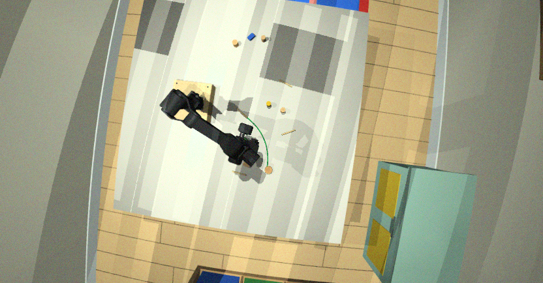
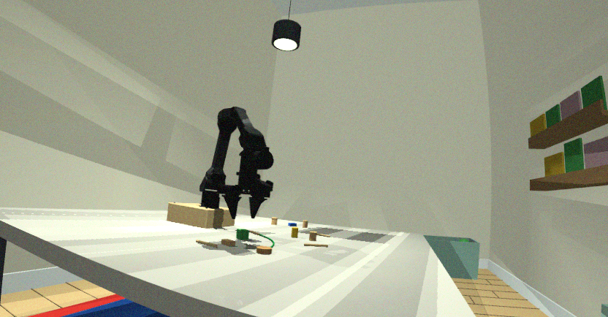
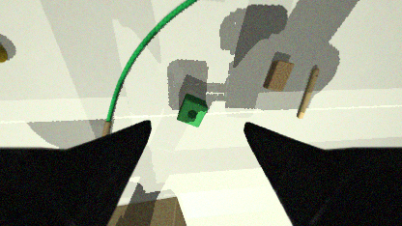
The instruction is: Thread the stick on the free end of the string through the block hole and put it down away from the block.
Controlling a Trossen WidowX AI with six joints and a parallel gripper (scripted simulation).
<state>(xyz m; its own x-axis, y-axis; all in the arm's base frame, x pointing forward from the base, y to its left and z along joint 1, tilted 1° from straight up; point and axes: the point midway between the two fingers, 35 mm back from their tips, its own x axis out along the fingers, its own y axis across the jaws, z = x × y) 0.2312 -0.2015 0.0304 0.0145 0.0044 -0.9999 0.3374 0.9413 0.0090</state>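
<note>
Right now the green block is 50 mm below my gripper tip and 10 mm to the left of it. Round my gripper tip: yellow cylinder (200 mm to the left, 130 mm ahead, 50 mm below); wooden block (120 mm to the right, 60 mm below, 10 mm ahead); round wooden button (150 mm to the right, 120 mm ahead, 60 mm below).
</note>
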